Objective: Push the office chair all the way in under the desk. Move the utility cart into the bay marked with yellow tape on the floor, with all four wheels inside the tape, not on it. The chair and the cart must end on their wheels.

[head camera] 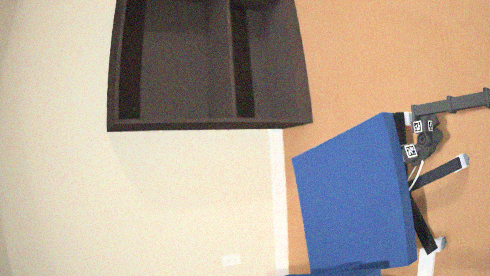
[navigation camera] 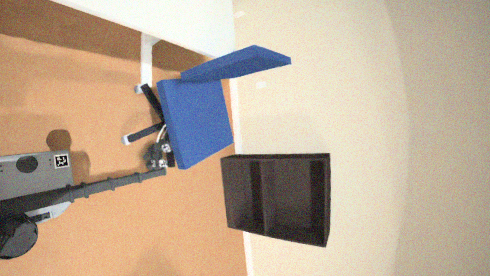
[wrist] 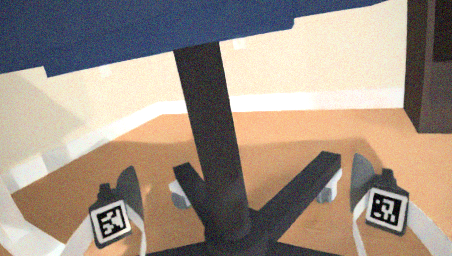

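Seen in the pictures: gripper, fingertip midpoint: [wrist: 243, 181]; robot's base, link origin: [navigation camera: 27, 163].
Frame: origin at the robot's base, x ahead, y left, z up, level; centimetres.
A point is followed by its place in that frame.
Note:
The blue office chair [head camera: 355, 195] {x 12.9, y -78.0, z 47.0 cm} [navigation camera: 197, 120] {x 14.8, y -76.4, z 47.0 cm} [wrist: 207, 115] {x 15.9, y -80.1, z 31.9 cm} stands upright, its seat beside the white desk [navigation camera: 165, 20] {x 48.9, y -38.3, z 72.0 cm} and its backrest on the desk side, near the desk's corner. The chair's black post and legs show in the wrist view. My gripper [wrist: 243, 181] {x 9.5, y -73.7, z 28.9 cm} is open and low under the seat edge, one finger on each side of the post in that view; the fingers do not press on it. In the head and navigation views the fingertips are hidden by the seat. The utility cart and the yellow tape do not show in these views.
A dark shelf unit [head camera: 210, 125] {x -19.4, y -160.1, z 54.8 cm} [navigation camera: 275, 157] {x -19.4, y -155.8, z 59.7 cm} [wrist: 417, 65] {x -19.4, y -158.0, z 21.8 cm} stands by the wall, near the chair. A white desk leg [head camera: 426, 262] [navigation camera: 146, 60] is close to a chair caster. My arm [navigation camera: 110, 185] {x -10.6, y -25.5, z 45.4 cm} reaches across the orange floor from my base [navigation camera: 35, 175] {x -4.9, y -2.3, z 16.0 cm}.

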